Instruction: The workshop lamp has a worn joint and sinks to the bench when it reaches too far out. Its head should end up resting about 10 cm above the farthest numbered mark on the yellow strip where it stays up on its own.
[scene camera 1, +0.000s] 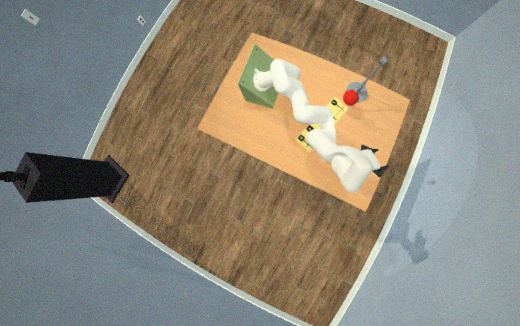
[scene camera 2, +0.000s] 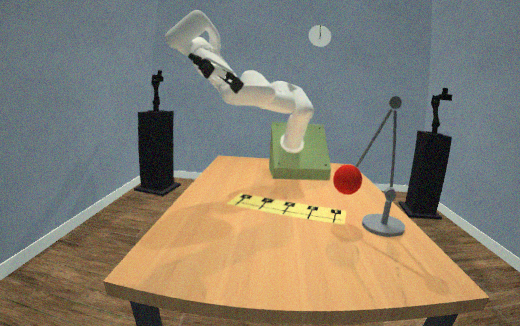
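Pixels of known places: gripper, fingertip midpoint: (scene camera 1: 381, 159) (scene camera 2: 225, 80); arm's base at its link origin: (scene camera 1: 261, 81) (scene camera 2: 291, 143).
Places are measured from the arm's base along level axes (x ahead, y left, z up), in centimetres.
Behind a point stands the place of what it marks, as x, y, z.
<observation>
The workshop lamp has a grey round base (scene camera 1: 363, 92) @[60.1, 42.2, -15.0] (scene camera 2: 383, 226) @[59.0, 39.1, -15.1], two thin arms joined at a raised elbow (scene camera 1: 383, 60) (scene camera 2: 395, 102), and a red ball head (scene camera 1: 351, 97) @[53.5, 22.3, 2.7] (scene camera 2: 347, 179) @[58.3, 23.8, -0.3]. The head hangs in the air near the strip's lamp-side end. The yellow strip (scene camera 1: 337, 113) @[52.8, 17.3, -16.3] (scene camera 2: 275, 206) @[47.9, 0.2, -16.4] lies flat with several numbered marks; the robot arm hides its middle in scene camera 1. The digits are too blurred to read surely. My gripper (scene camera 1: 381, 159) @[79.7, -9.4, 26.2] (scene camera 2: 218, 74) @[79.7, -9.4, 26.2] is open and empty, high above the table and well apart from the lamp.
The arm stands on a green block (scene camera 1: 264, 97) @[6.8, -6.5, -4.5] (scene camera 2: 301, 173) @[9.3, 6.9, -13.2] at the far end of the wooden table (scene camera 1: 300, 167) @[52.7, -29.9, -16.5] (scene camera 2: 280, 270) @[87.4, 8.0, -16.5]. Black pedestals (scene camera 1: 70, 177) (scene camera 2: 156, 150) stand on the floor beyond the table. The arm reaches over the strip in scene camera 1.
</observation>
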